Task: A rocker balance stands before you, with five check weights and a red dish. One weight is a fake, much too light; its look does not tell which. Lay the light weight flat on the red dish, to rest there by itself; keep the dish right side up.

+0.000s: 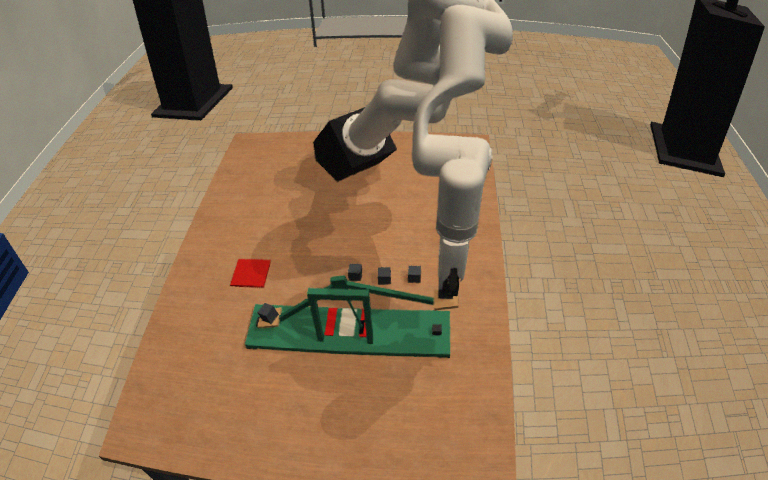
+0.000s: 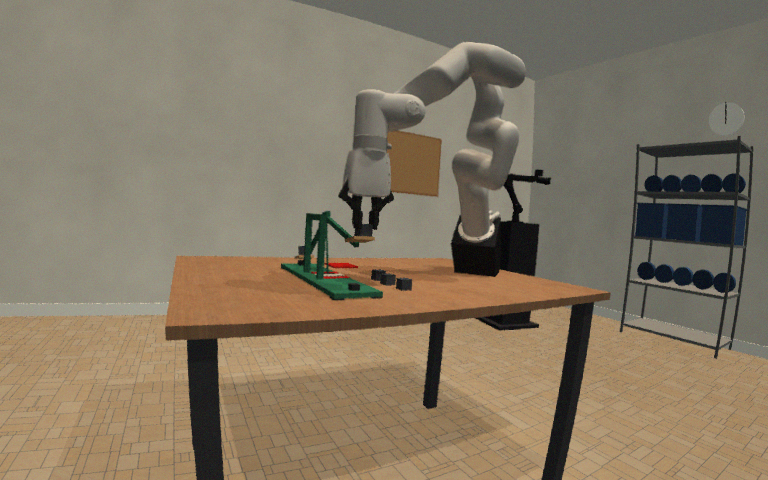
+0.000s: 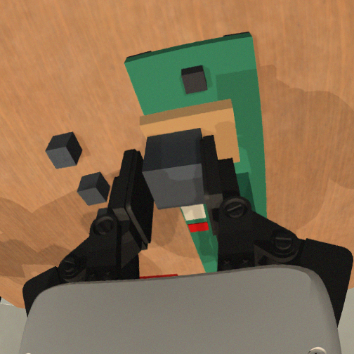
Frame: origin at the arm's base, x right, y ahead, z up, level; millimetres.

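Seen in the pictures: gripper, fingertip midpoint: (image 1: 449, 287) (image 2: 365, 228); arm's base at its link origin: (image 1: 363, 134) (image 2: 476, 230).
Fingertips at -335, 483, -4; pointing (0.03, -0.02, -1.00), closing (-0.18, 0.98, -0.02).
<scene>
Offsets run from my fingertips to a thing's top centre, as dx, dy, dz. "spot": to the spot under its first point.
The green rocker balance @(+209, +55, +35) (image 1: 396, 333) (image 2: 321, 243) stands on the table, its beam tilted: the left pan is low and the right pan @(+4, +10, -16) (image 1: 446, 303) (image 2: 360, 239) (image 3: 225, 122) is high. One dark weight @(+385, +94, -76) (image 1: 267, 313) (image 2: 301, 249) lies on the low left pan. Three more weights @(+177, -120, -129) (image 1: 384, 275) (image 2: 387, 279) (image 3: 64, 150) lie in a row on the table behind the balance. My gripper (image 1: 449, 291) (image 2: 365, 226) (image 3: 174, 163) is shut on a dark weight @(+8, +2, +10) (image 2: 363, 230) (image 3: 173, 167), right at the high pan; whether the weight touches it is unclear. The red dish @(+514, -54, -152) (image 1: 250, 272) (image 2: 343, 265) lies flat at the left.
The balance's uprights (image 1: 316, 316) (image 2: 320, 249) and raised beam (image 1: 390, 292) stand left of the gripper. A small dark block @(spot: +19, +18, -128) (image 1: 436, 329) (image 2: 353, 286) (image 3: 194, 80) sits on the base's right end. The table's right edge runs near the arm.
</scene>
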